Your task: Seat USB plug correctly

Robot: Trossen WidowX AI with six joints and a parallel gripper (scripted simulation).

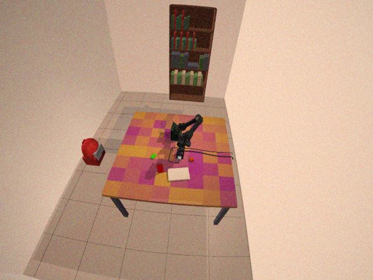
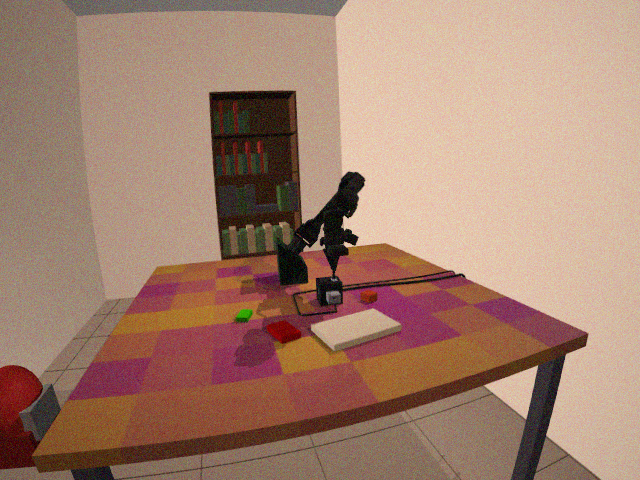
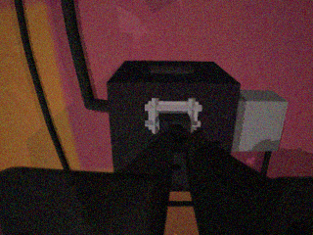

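Now: the dark USB plug 2 cm below my gripper tip. Round my gripper tip: orange block (5 cm ahead, 10 cm to the left, 9 cm below); then red block (17 cm ahead, 23 cm to the right, 10 cm below); then white slab (24 cm ahead, 4 cm to the right, 10 cm below).
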